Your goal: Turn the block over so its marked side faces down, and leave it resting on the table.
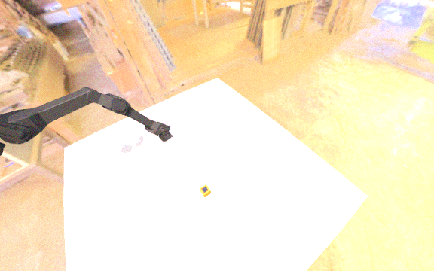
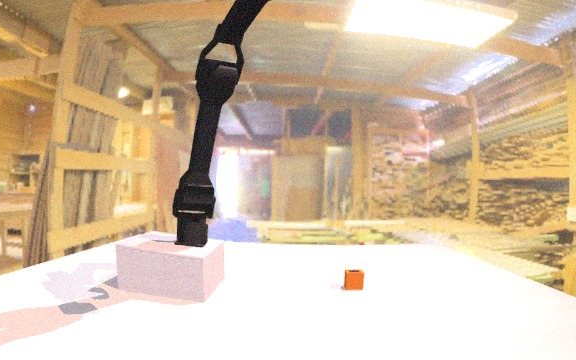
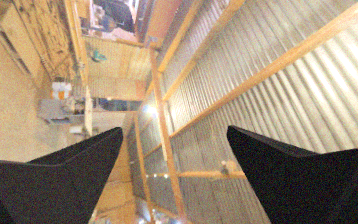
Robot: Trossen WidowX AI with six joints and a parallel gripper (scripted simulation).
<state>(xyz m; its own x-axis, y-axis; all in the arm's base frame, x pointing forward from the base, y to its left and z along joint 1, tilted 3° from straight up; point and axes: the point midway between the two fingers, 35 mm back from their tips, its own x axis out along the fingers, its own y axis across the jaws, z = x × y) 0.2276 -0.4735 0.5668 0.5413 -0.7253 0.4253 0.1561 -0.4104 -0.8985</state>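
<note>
My gripper tip is 10 cm short of the orange block, 50 cm to the right of it and 62 cm above it.
</note>
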